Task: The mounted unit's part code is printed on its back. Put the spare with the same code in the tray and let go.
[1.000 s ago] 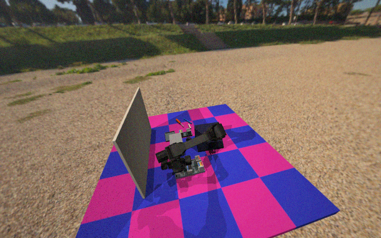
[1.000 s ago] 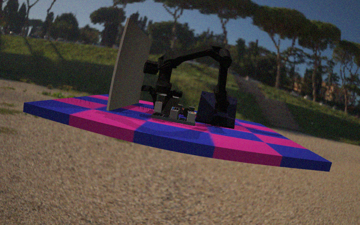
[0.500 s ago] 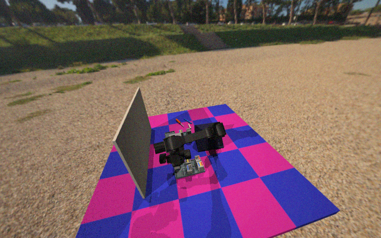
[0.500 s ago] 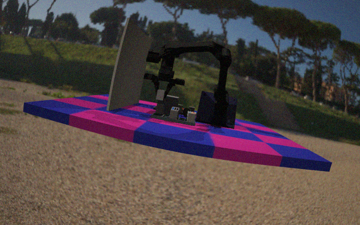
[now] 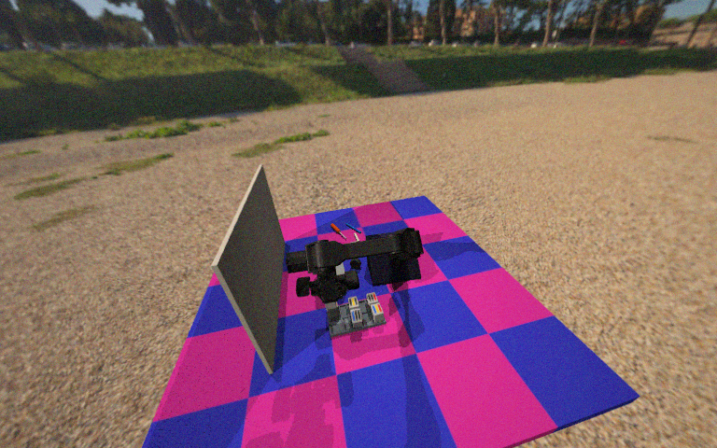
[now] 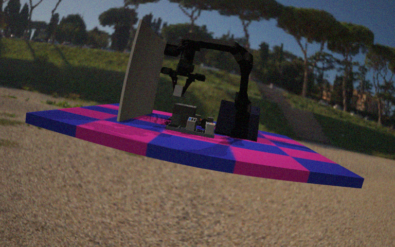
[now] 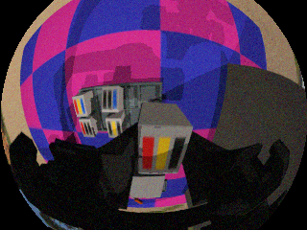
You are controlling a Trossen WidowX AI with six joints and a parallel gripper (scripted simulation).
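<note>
The light grey tray is 1 cm ahead of my gripper tip, 42 cm to the right of it and 15 cm below it. The rest, counted from my gripper tip: tall grey panel (21 cm ahead, 25 cm to the right, 7 cm above); then grey mounted unit (3 cm behind, 24 cm to the right, 10 cm below).
</note>
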